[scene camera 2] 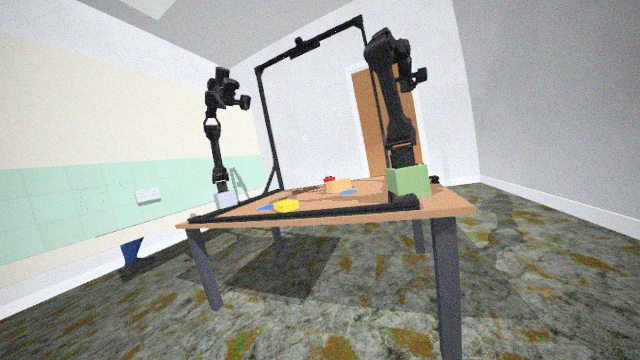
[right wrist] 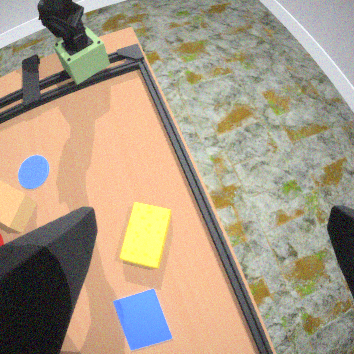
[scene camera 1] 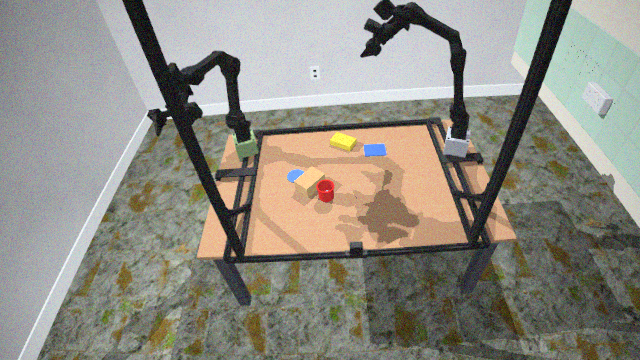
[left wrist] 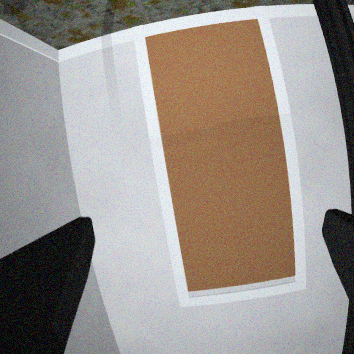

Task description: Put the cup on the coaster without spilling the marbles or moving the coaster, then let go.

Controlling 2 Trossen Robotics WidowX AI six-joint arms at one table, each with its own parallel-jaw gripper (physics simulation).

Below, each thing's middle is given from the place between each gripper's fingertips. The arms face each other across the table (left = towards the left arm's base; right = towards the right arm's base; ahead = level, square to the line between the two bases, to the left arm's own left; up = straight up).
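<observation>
The flat blue square (right wrist: 140, 315) is 50 mm to the right of my right hand and 110 mm behind it, with 450 mm to count as below it. Going by its middle, the square is nearer to my right hand than to my left gripper.
My left gripper, for its part, is 680 mm to the left of the square and 440 mm short of it, and it is 460 mm above it.
</observation>
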